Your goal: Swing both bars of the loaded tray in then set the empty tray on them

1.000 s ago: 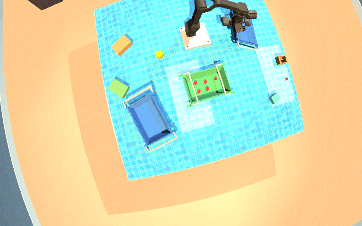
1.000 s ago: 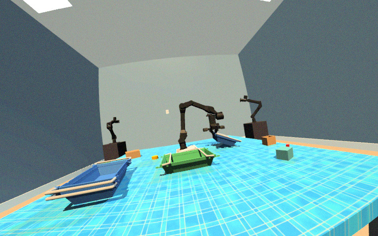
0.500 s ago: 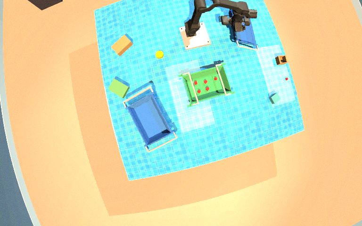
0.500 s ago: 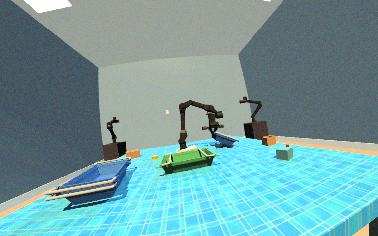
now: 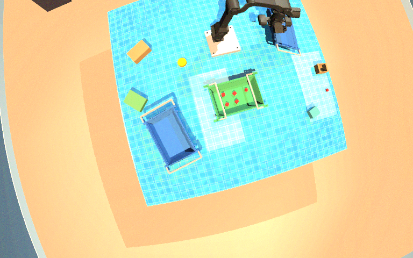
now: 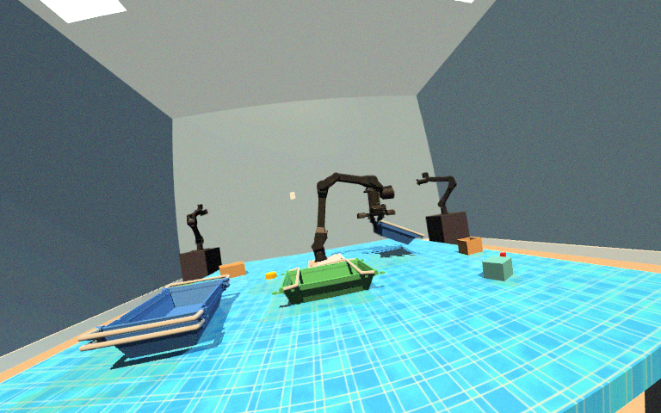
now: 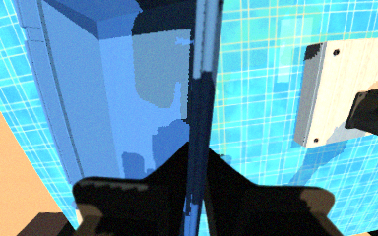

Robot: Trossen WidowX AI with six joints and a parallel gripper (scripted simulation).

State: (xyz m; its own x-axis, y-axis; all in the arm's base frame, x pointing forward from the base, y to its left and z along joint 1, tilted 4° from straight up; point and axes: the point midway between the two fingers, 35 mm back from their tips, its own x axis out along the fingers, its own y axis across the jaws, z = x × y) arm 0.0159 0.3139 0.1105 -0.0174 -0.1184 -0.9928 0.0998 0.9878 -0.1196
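Now: the blue tray 8 cm to the left of my gripper tip and 1 cm ahead of it. Also, from my gripper tip: yellow disc (53 cm to the right, 11 cm below, 10 cm ahead); then teal cube (52 cm ahead, 17 cm to the left, 10 cm below); then brown box (30 cm to the left, 26 cm ahead, 11 cm below).
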